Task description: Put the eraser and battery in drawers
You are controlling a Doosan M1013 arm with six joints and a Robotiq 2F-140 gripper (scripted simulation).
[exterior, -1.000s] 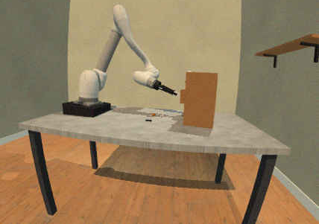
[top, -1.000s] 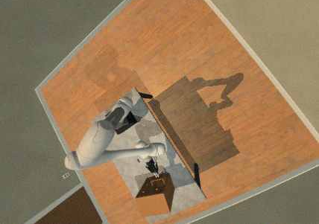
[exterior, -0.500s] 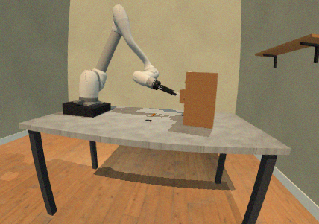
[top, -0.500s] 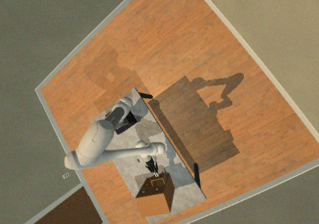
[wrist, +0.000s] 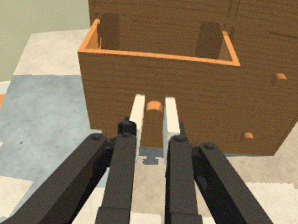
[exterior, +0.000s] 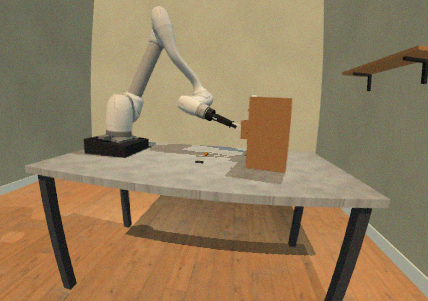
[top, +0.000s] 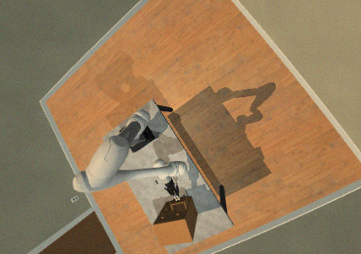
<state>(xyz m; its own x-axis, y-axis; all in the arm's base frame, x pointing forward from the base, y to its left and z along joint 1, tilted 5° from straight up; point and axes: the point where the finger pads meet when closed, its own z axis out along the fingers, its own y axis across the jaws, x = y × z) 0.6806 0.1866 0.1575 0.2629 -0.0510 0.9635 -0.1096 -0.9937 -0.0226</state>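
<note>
Now: hand 160 mm past the orange AA battery, 160 mm above it and 70 mm to the left of it. From my hand the other things lie so: eraser (180 mm ahead, 140 mm to the right, 50 mm below).
</note>
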